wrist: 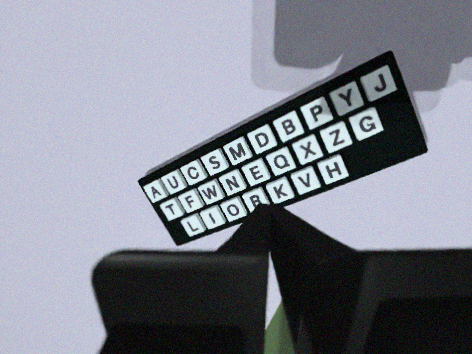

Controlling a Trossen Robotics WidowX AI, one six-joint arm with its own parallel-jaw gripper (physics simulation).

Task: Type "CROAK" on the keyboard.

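Frame: origin at the arm's base, x ahead, y left, z up, level; centimetres.
Seen in the pictures: gripper, fingertip midpoint: (266, 213).
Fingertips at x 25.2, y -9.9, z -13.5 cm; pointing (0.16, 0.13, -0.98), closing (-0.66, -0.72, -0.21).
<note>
Offsets run from my fingertips to a thing's top centre. "spot": to the spot under its first point. Level surfaces: height alone.
A black keyboard {spot: dx -2.8, dy -8.0, dz -8.0 cm} (400, 122) with white letter keys lies tilted across the middle of the wrist view, its right end higher. In the top row are A, U, the C key {dx +3.9, dy +5.5, dz -7.4 cm} (193, 173), S, M, D, B, P, Y and J. The A key {dx +4.9, dy +9.4, dz -7.4 cm} (156, 191) is at its left end. The bottom row holds L, I, the O key {dx -0.5, dy +5.0, dz -7.4 cm} (233, 210), the R key {dx -1.0, dy +3.1, dz -7.4 cm} (256, 200), the K key {dx -1.5, dy +1.1, dz -7.4 cm} (280, 192), V and H. My gripper (267, 213) is shut and empty. Its tips overlap the lower part of the R key in the view; whether they touch it I cannot tell.
A pale table top {dz -9.1 cm} (75, 100) surrounds the keyboard. A grey shadow falls at the upper right and over the Y and J keys. A green patch (281, 332) shows between the gripper's dark finger bodies at the bottom.
</note>
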